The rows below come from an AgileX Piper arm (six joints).
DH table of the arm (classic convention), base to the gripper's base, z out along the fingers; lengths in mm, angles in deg. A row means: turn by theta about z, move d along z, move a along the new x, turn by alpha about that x. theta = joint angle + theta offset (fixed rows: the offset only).
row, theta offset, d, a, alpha
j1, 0, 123, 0, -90
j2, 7.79, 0, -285, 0
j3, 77.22, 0, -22, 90
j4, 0, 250.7, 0, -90
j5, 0, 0, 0, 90
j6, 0, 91, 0, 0
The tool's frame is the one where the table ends.
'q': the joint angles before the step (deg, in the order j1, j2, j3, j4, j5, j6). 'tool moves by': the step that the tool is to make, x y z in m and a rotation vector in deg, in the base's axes. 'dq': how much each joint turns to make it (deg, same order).
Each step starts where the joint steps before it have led.
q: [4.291, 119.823, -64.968, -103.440, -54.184, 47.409]
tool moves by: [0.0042, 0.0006, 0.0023, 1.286, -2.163, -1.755]
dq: [0.001, 0.009, -0.010, 3.638, 0.724, -2.664]
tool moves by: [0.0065, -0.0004, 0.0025, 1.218, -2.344, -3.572]
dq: [0.005, -0.006, 0.017, 5.112, 1.807, -2.807]
